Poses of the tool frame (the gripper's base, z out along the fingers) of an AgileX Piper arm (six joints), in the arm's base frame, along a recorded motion.
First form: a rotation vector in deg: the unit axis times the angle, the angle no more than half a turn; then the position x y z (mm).
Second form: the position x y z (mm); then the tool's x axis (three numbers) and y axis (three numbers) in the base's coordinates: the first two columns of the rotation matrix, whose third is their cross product. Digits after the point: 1 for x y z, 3 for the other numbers.
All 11 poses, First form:
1: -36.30 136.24 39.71 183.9 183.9 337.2
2: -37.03 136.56 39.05 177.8 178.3 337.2
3: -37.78 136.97 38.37 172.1 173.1 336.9
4: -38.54 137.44 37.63 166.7 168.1 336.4
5: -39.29 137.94 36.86 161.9 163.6 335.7
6: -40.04 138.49 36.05 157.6 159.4 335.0
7: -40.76 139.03 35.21 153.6 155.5 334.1
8: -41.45 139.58 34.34 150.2 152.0 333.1
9: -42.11 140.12 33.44 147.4 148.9 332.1
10: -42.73 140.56 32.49 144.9 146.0 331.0
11: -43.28 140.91 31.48 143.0 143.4 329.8
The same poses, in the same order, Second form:
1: 183.9 183.9 337.2 -0.721 -0.273 -0.637 -0.572 0.753 0.326
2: 177.8 178.3 337.2 -0.720 -0.285 -0.633 -0.577 0.753 0.316
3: 172.1 173.1 336.9 -0.719 -0.298 -0.628 -0.581 0.754 0.307
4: 166.7 168.1 336.4 -0.719 -0.312 -0.621 -0.585 0.754 0.298
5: 161.9 163.6 335.7 -0.719 -0.325 -0.615 -0.588 0.755 0.288
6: 157.6 159.4 335.0 -0.719 -0.339 -0.607 -0.592 0.756 0.279
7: 153.6 155.5 334.1 -0.719 -0.352 -0.599 -0.595 0.758 0.269
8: 150.2 152.0 333.1 -0.720 -0.365 -0.591 -0.598 0.759 0.259
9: 147.4 148.9 332.1 -0.720 -0.378 -0.582 -0.600 0.760 0.248
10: 144.9 146.0 331.0 -0.719 -0.390 -0.575 -0.603 0.762 0.237
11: 143.0 143.4 329.8 -0.718 -0.400 -0.569 -0.605 0.764 0.225
